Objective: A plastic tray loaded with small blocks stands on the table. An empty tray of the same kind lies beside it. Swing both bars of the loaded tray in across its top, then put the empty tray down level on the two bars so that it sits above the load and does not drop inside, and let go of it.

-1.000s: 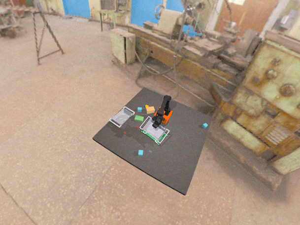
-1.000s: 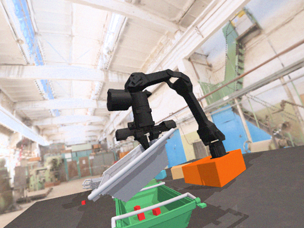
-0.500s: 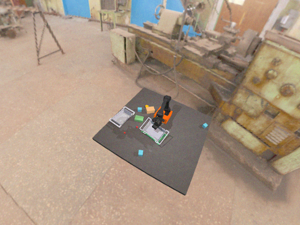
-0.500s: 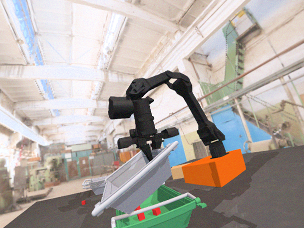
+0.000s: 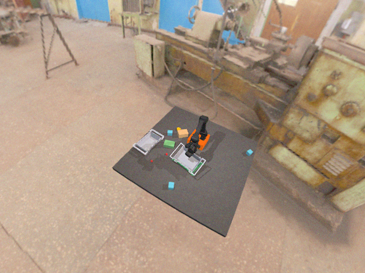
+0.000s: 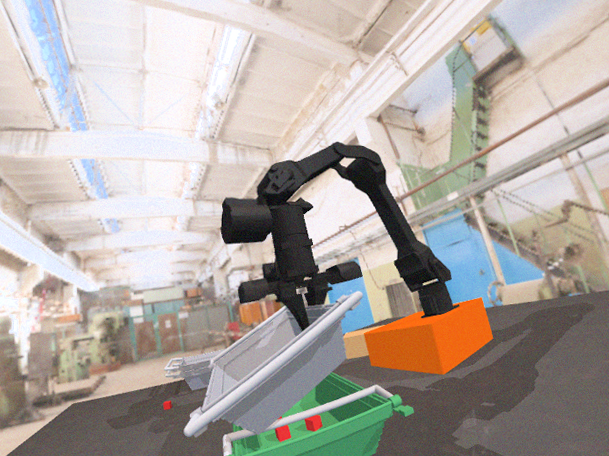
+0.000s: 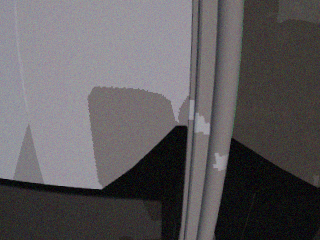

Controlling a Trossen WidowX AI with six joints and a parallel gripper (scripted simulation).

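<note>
Right now the grey tray is 8 cm ahead of my gripper tip and 1 cm to the right of it. Round my gripper tip: tan block: 29 cm behind, 28 cm to the right, 10 cm below; then green block: 32 cm to the right, 11 cm below, 6 cm behind.
</note>
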